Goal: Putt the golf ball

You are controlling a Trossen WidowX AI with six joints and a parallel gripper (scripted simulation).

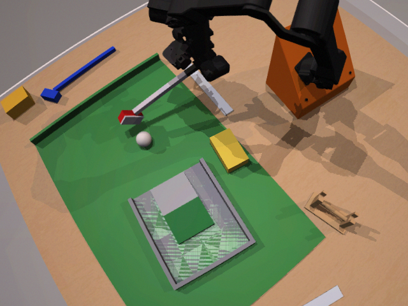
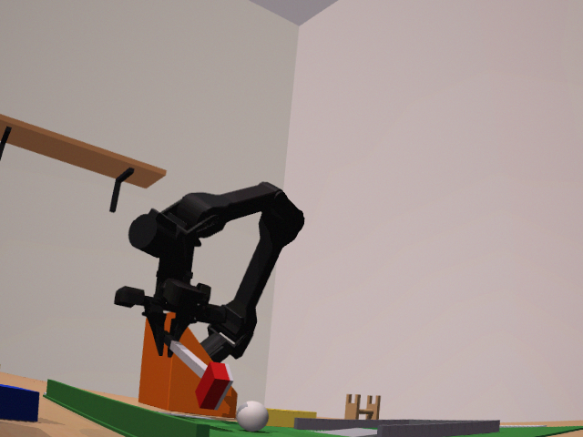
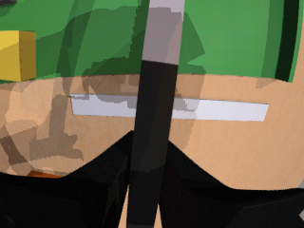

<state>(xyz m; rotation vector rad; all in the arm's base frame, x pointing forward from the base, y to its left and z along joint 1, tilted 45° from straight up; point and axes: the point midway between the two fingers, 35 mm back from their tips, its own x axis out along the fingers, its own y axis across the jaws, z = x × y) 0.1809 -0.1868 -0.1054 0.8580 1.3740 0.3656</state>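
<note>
Right now my gripper tip is 110 mm short of the red putter, 30 mm to the left of it and 10 mm above it. The rest, counted from my gripper tip: white golf ball 230 mm ahead, 80 mm below; dark green wall 240 mm ahead, 230 mm to the right, 90 mm below; green mat 290 mm ahead, 120 mm to the left, 100 mm below.
</note>
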